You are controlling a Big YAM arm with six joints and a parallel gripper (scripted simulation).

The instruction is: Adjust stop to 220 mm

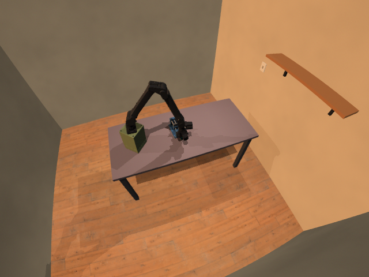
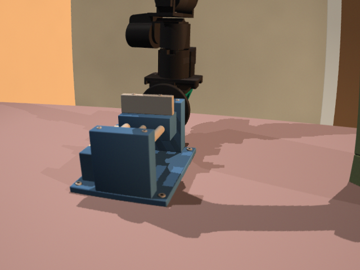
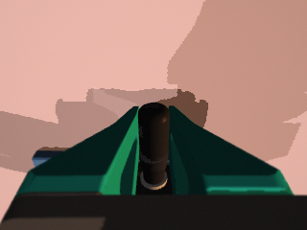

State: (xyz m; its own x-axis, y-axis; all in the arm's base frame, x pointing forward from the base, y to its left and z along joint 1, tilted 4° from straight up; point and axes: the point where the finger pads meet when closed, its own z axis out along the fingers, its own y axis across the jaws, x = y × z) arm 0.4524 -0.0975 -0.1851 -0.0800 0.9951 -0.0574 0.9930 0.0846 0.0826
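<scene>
My gripper is now 140 mm to the right of the grey stop plate, 50 mm below it and 10 mm short of it. Also, from my hand: black crank handle (10 mm to the left).
</scene>
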